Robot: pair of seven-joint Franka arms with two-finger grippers.
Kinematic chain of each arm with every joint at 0, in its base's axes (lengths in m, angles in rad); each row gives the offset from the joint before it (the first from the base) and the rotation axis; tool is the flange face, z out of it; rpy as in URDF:
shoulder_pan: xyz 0 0 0.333 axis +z
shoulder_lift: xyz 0 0 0 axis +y
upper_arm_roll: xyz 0 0 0.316 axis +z
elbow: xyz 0.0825 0 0 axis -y
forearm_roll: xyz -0.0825 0 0.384 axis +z
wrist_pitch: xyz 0 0 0 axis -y
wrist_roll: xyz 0.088 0 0 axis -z
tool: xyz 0 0 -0.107 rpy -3.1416 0 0
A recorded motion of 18 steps. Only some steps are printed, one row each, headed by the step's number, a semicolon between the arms.
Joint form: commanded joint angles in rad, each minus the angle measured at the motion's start. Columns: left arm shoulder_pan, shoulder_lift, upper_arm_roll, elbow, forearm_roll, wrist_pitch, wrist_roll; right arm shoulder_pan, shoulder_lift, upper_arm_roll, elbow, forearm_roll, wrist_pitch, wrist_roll.
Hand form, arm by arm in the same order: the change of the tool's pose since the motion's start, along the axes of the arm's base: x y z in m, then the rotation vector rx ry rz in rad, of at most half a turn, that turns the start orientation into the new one. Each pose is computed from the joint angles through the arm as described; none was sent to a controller.
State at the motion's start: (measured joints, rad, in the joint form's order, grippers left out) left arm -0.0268 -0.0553 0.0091 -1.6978 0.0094 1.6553 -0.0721; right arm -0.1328 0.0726 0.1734 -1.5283 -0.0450 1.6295 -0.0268
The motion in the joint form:
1: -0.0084 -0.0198 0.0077 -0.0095 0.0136 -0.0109 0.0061; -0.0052 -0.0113 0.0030 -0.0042 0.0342 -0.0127 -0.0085
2: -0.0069 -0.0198 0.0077 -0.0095 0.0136 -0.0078 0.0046; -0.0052 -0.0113 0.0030 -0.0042 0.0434 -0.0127 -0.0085
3: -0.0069 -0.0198 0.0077 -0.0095 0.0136 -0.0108 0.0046; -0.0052 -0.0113 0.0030 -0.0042 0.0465 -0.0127 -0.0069
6: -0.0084 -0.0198 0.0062 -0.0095 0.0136 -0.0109 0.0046; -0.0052 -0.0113 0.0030 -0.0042 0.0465 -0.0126 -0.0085
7: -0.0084 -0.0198 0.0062 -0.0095 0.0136 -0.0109 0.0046; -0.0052 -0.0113 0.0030 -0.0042 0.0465 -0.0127 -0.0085
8: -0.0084 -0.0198 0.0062 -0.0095 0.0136 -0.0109 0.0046; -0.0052 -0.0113 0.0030 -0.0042 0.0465 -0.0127 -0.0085
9: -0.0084 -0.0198 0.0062 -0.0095 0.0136 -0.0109 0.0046; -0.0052 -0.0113 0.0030 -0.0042 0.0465 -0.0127 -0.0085
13: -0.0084 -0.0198 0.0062 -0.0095 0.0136 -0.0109 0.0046; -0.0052 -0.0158 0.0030 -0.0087 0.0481 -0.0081 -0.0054
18: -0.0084 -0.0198 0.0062 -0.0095 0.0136 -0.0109 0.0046; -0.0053 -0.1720 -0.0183 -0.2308 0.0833 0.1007 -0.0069
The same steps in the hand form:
1: -0.0070 0.0013 0.0052 0.0129 0.0005 -0.0076; -0.0047 0.0025 0.0033 0.0319 0.0071 0.0053
2: -0.0066 0.0021 0.0055 0.0128 -0.0026 -0.0046; -0.0047 0.0035 0.0033 0.0411 0.0075 0.0051
3: -0.0069 0.0021 0.0052 0.0129 0.0004 -0.0046; -0.0047 0.0038 0.0033 0.0443 0.0076 0.0034
6: -0.0070 0.0005 0.0052 0.0130 0.0004 -0.0076; -0.0047 0.0038 0.0033 0.0442 0.0075 0.0050
7: -0.0070 0.0005 0.0052 0.0130 0.0004 -0.0076; -0.0047 0.0038 0.0033 0.0442 0.0076 0.0050
8: -0.0070 0.0005 0.0052 0.0130 0.0004 -0.0076; -0.0047 0.0038 0.0033 0.0442 0.0076 0.0050
9: -0.0070 0.0005 0.0052 0.0130 0.0004 -0.0076; -0.0047 0.0038 0.0033 0.0442 0.0076 0.0050
13: -0.0070 0.0005 0.0052 0.0130 0.0004 -0.0076; -0.0056 0.0042 0.0041 0.0453 0.0030 0.0020
18: -0.0070 0.0005 0.0052 0.0130 0.0004 -0.0076; -0.0461 0.0010 -0.0068 0.0560 -0.0381 -0.0216

